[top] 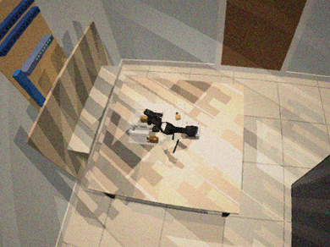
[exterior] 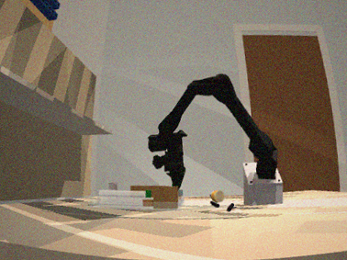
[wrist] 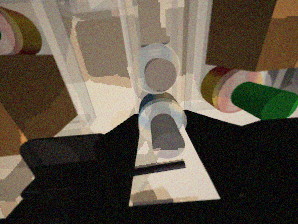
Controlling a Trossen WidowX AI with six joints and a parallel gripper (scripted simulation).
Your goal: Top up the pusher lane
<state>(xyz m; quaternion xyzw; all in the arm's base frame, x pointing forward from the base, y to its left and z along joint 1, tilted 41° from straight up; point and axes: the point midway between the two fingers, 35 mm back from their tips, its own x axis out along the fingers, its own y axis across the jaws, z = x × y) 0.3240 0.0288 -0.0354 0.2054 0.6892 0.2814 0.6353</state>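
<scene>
The jar lies 13 cm to the left of my gripper tip, 7 cm ahead of it and 2 cm below it. Also, from my gripper tip: pusher lane 15 cm ahead, 4 cm to the left, 3 cm below.
</scene>
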